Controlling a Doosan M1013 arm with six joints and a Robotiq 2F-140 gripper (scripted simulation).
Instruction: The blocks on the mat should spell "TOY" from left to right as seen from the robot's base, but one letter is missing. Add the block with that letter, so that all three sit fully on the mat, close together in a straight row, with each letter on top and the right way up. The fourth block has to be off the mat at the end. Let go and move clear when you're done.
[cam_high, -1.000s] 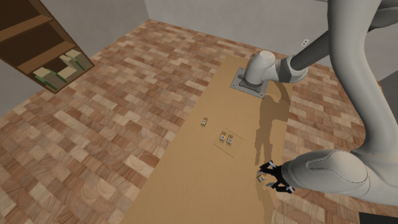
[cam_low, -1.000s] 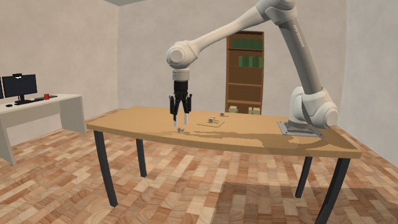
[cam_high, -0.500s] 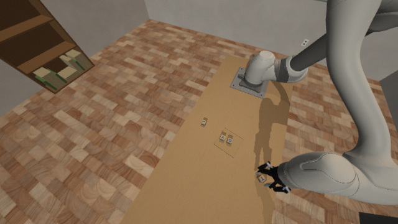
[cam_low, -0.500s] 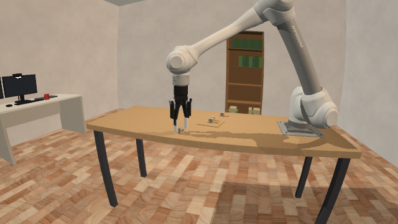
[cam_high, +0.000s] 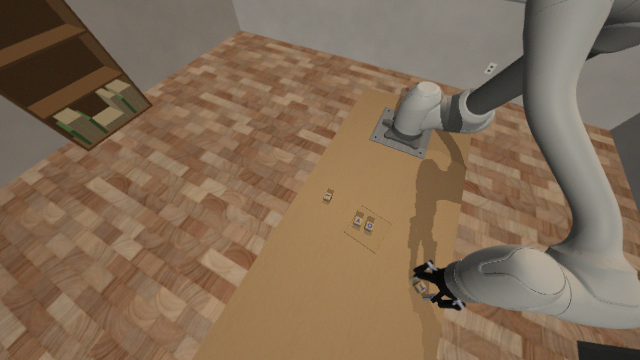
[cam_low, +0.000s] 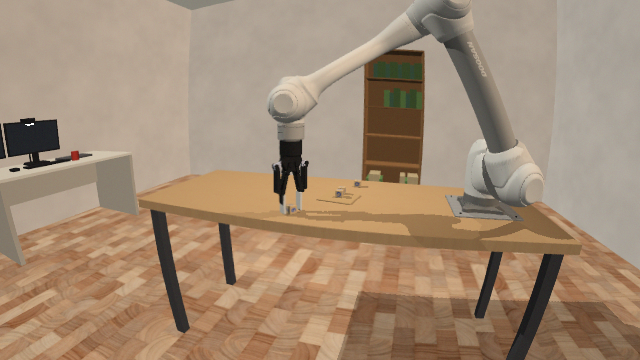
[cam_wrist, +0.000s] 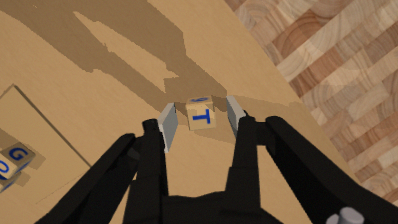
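Right now the T block is 20 mm below my hand. Round my hand: O block: 110 mm behind, 240 mm to the right, 20 mm below; then thin mat: 110 mm behind, 240 mm to the right, 30 mm below; then Y block: 110 mm behind, 280 mm to the right, 20 mm below.
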